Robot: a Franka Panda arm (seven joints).
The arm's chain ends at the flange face. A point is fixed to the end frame.
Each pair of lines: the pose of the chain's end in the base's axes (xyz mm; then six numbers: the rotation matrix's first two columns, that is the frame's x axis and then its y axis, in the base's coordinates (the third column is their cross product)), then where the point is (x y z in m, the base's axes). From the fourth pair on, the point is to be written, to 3 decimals.
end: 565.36, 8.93, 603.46, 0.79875, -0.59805, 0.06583, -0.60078, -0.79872, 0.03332
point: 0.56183 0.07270 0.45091
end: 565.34, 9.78, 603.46, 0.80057, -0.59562, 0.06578, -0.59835, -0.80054, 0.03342
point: 0.56160 0.07353 0.45091
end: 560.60, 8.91, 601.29, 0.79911, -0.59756, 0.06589, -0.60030, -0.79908, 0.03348
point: 0.55703 0.07266 0.44873
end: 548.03, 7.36, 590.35, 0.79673, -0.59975, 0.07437, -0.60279, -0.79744, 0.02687
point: 0.546 0.071 0.438
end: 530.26, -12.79, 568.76, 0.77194, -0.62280, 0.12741, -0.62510, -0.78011, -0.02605
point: 0.542 0.052 0.417
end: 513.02, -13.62, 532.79, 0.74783, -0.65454, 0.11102, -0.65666, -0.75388, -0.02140
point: 0.525 0.052 0.381
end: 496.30, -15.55, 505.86, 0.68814, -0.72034, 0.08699, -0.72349, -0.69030, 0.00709
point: 0.508 0.048 0.354
